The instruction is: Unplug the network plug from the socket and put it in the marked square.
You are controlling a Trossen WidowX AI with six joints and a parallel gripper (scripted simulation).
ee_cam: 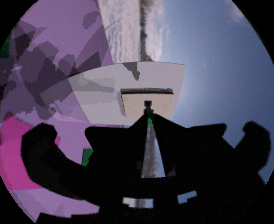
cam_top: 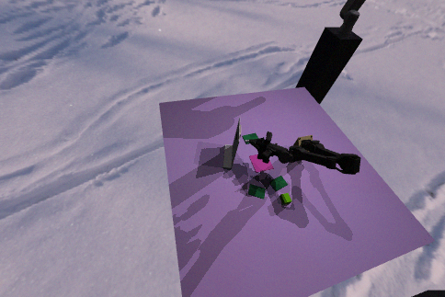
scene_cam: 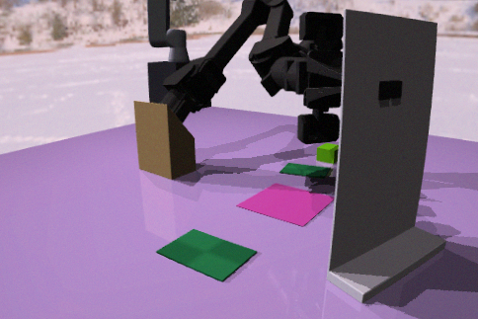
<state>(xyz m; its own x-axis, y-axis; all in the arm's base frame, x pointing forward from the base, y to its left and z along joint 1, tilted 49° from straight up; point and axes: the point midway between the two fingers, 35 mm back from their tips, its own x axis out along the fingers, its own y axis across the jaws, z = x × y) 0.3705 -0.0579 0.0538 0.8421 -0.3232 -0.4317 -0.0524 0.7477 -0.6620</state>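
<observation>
Now: gripper tip 20 cm above the magenta marked square, 11 cm past it and 3 cm to the right of it. Also, from my gripper tip: grey upright panel: 7 cm below, 7 cm ahead, 4 cm to the right.
</observation>
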